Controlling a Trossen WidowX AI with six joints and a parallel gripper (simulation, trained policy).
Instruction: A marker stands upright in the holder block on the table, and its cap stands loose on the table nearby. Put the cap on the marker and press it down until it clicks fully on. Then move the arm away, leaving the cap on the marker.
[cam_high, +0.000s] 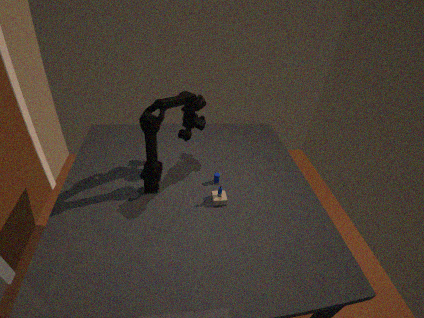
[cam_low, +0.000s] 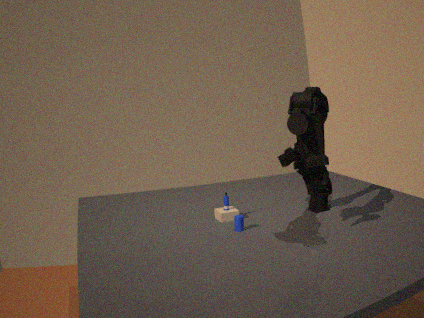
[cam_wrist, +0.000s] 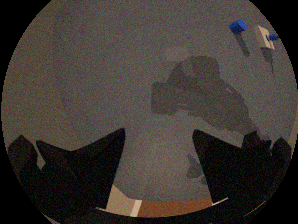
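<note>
Now: the blue cap 14 cm ahead of my gripper tip, 21 cm to the right of it and 12 cm below it. From my gripper tip the other things lie so: pale holder block 13 cm ahead, 35 cm to the right, 13 cm below.
</note>
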